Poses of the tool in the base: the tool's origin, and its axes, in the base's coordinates. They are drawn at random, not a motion.
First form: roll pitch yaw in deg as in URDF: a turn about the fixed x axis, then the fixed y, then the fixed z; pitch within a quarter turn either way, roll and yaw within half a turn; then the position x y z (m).
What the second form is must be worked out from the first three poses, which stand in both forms.
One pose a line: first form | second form
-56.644, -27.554, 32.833, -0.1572, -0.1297, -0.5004 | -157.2, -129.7, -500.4, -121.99, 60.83, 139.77
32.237, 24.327, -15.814, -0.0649, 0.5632, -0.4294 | -64.9, 563.2, -429.4, 49.72, 39.58, -72.66
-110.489, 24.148, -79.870, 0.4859, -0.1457, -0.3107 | 485.9, -145.7, -310.7, -64.42, 108.63, 18.82
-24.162, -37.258, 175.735, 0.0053, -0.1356, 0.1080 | 5.3, -135.6, 108.0, -151.71, 43.43, -40.80
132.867, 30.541, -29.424, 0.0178, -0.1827, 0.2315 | 17.8, -182.7, 231.5, 51.17, 125.87, -144.68
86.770, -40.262, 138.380, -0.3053, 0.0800, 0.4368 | -305.3, 80.0, 436.8, 130.31, 87.54, 46.29
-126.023, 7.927, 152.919, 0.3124, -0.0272, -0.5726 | 312.4, -27.2, -572.6, -80.23, 125.63, -111.35
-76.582, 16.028, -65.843, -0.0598, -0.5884, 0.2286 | -59.8, -588.4, 228.6, -73.55, 77.11, 20.39
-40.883, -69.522, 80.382, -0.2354, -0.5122, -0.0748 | -235.4, -512.2, -74.8, -166.26, 74.66, -142.36
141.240, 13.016, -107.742, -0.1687, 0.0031, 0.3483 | -168.7, 3.1, 348.3, 69.73, 139.44, 146.59
